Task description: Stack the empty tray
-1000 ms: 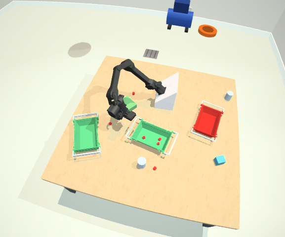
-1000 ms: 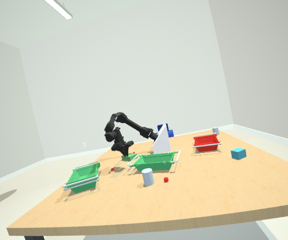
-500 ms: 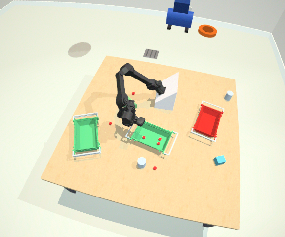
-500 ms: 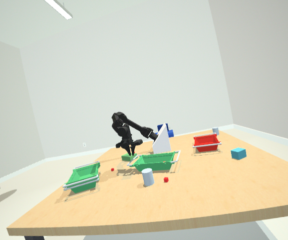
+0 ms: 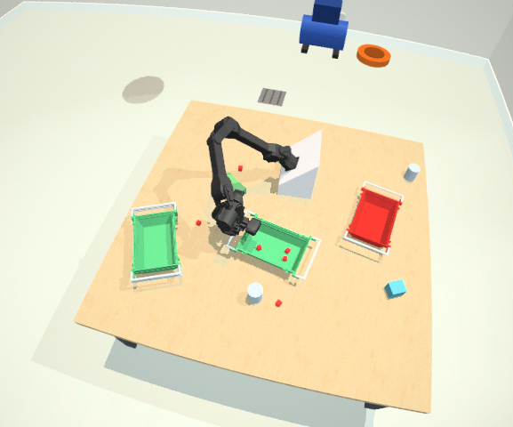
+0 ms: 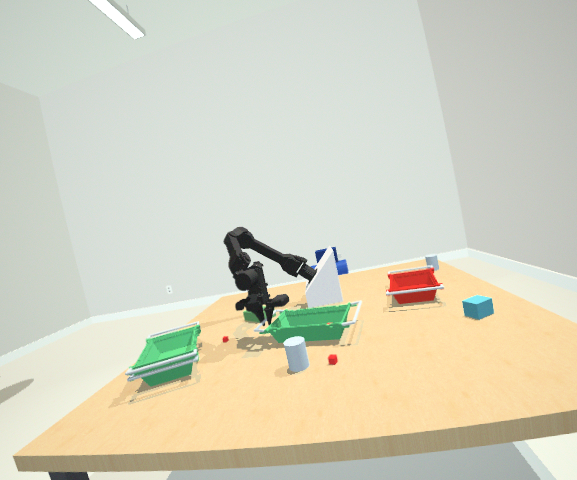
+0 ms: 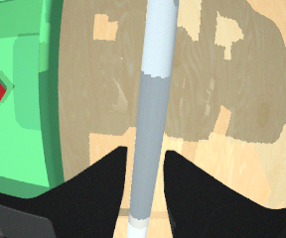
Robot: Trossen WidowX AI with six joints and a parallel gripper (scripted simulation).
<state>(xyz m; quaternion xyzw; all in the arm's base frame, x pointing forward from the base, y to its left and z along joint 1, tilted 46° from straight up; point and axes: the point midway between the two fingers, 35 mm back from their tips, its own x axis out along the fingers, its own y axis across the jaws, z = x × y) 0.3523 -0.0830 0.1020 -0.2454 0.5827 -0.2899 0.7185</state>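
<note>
The red tray lies 240 mm behind my gripper tip, 530 mm to the left of it and 10 mm above it. Also, from my gripper tip: cyan cube: 40 mm ahead, 660 mm to the left, 20 mm below; flat green block: 210 mm behind, 110 mm to the right, 20 mm below.
</note>
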